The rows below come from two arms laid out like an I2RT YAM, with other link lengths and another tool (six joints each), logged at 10 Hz.
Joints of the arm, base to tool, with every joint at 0 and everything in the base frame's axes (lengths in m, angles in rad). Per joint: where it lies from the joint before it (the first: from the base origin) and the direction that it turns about. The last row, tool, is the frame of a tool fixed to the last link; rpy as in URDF.
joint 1: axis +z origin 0 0 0.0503
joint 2: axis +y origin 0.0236 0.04 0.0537
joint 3: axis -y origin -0.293 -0.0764 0
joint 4: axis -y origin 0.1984 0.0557 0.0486
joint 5: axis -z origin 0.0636 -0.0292 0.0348
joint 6: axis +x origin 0.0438 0 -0.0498
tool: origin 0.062 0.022 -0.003 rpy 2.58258 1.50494 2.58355
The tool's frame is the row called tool.
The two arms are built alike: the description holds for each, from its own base.
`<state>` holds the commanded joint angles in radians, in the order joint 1, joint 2, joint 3, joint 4, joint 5, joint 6, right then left.
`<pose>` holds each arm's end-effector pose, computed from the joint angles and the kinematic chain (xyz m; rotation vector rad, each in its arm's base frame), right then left.
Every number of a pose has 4 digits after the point. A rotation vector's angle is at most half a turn.
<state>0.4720 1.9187 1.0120 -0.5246 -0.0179 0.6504 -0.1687 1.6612 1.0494 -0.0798 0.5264 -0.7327</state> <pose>0.2652 0.1481 0.0852 0.3223 3.0696 0.1500 0.3316 -0.1079 0.1935 -0.3016 2.3954 -1.0605</pose>
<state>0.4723 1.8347 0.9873 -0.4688 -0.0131 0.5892 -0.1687 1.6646 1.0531 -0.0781 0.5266 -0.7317</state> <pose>0.2667 0.1491 0.1053 0.2168 2.9708 0.2209 0.3329 -0.1081 0.1937 -0.2992 2.3934 -1.0605</pose>
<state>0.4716 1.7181 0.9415 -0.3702 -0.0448 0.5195 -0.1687 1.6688 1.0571 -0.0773 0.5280 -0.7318</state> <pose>0.2650 0.1525 0.1332 0.0931 2.8264 0.3551 0.3341 -0.1084 0.1937 -0.2982 2.3930 -1.0622</pose>
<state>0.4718 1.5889 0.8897 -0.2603 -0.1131 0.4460 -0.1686 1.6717 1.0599 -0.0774 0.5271 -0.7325</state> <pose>0.2574 0.1572 0.1655 -0.0495 2.6574 0.5135 0.3349 -0.1085 0.1935 -0.2998 2.3931 -1.0614</pose>
